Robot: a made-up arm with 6 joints.
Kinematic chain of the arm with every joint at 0, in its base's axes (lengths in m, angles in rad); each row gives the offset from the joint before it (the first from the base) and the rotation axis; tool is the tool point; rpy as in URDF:
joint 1: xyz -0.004 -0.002 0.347 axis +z
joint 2: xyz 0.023 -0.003 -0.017 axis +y
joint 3: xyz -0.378 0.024 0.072 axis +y
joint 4: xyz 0.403 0.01 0.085 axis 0.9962 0 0.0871
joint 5: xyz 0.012 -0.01 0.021 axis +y
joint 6: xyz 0.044 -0.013 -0.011 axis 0.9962 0 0.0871
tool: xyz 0.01 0 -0.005 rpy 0.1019 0.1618 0.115
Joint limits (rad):
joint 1: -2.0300..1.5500
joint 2: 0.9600..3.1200
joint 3: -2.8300..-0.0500
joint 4: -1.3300..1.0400
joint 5: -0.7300..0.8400
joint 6: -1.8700..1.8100
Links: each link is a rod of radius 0.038 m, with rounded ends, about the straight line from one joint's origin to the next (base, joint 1, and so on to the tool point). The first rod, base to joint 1, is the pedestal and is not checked.
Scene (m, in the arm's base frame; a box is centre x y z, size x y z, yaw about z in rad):
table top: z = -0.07
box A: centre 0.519 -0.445 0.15 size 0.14 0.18 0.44 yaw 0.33
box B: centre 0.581 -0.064 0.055 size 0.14 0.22 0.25 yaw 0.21
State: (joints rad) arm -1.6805 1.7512 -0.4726 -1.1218 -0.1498 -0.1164
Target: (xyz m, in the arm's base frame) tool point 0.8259 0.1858 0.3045
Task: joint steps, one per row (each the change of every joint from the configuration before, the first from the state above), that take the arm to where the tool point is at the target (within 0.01 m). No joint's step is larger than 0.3 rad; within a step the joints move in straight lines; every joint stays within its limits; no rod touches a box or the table.
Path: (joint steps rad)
1: 0.2327 0.0455 -0.2241 0.0021 -0.0253 -0.0037
2: 0.2327 0.0455 -0.2242 0.0021 -0.0252 -0.0038
3: 0.2327 0.0456 -0.2241 0.0021 -0.0253 -0.0037
4: 0.2328 0.0455 -0.2241 0.0021 -0.0253 -0.0037
5: 0.2309 0.1736 -0.1737 -0.0099 -0.0386 -0.0019
6: 0.2310 0.1737 -0.1737 -0.0099 -0.0387 -0.0020
7: 0.2310 0.1736 -0.1738 -0.0099 -0.0386 -0.0019
8: 0.2309 0.1737 -0.1737 -0.0099 -0.0387 -0.0019

